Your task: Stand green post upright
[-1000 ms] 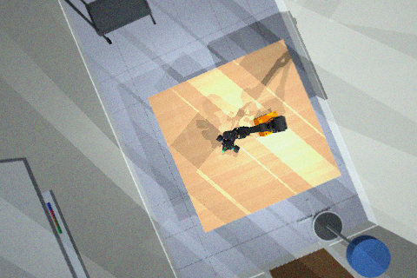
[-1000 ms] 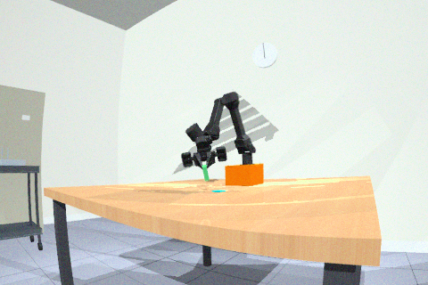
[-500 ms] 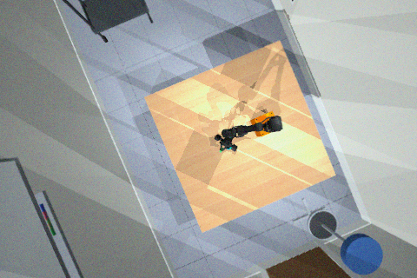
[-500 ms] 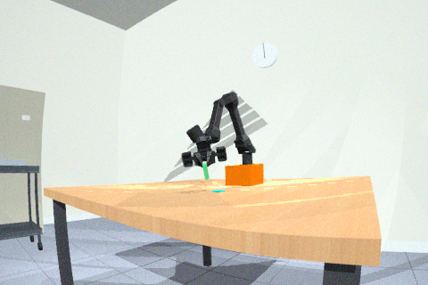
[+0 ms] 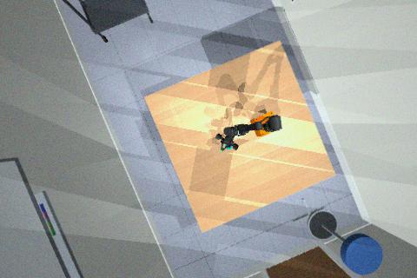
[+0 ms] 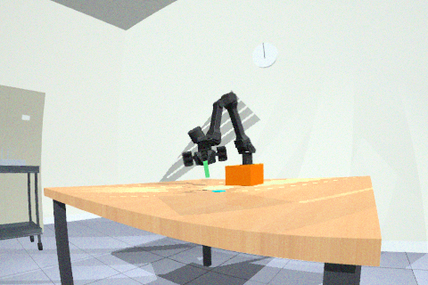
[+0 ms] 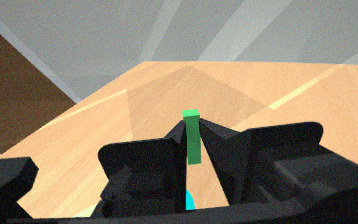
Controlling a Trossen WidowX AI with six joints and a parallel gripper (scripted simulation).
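My gripper tip is now 80 mm past the cyan circle, 10 mm to the right of it and 120 mm above it. The rest, counted from my gripper tip: green post: 10 mm behind, 20 mm below.
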